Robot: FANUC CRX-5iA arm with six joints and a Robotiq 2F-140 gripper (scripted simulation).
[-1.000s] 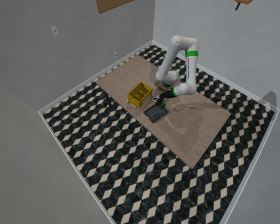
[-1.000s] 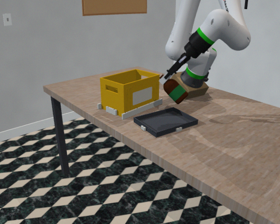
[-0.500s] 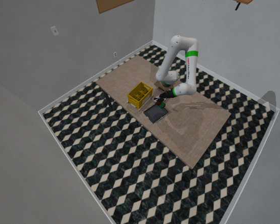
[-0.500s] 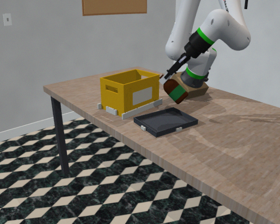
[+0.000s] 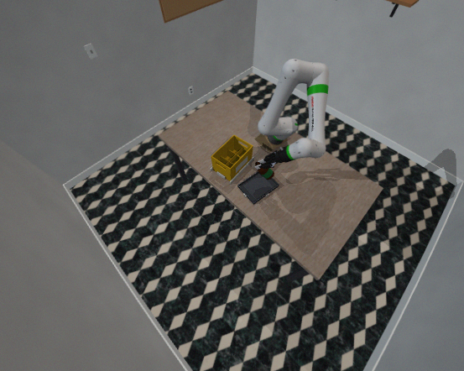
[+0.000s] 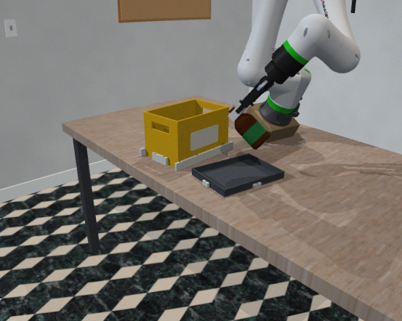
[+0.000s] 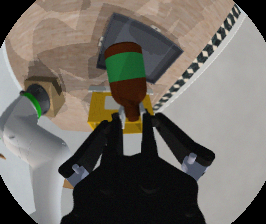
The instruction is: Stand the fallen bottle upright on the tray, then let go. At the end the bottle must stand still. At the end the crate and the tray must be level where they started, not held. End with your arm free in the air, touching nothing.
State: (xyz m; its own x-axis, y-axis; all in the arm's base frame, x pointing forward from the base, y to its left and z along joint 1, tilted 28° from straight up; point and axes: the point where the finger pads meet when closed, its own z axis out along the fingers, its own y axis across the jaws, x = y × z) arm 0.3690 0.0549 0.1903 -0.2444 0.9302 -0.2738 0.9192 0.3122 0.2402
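The bottle lies 5 cm below my hand, 3 cm to the left of it and 1 cm behind it. The rest, counted from my hand: yellow crate (25 cm to the right, 13 cm below, 2 cm ahead); dark grey tray (20 cm below, 4 cm to the left, 3 cm ahead).
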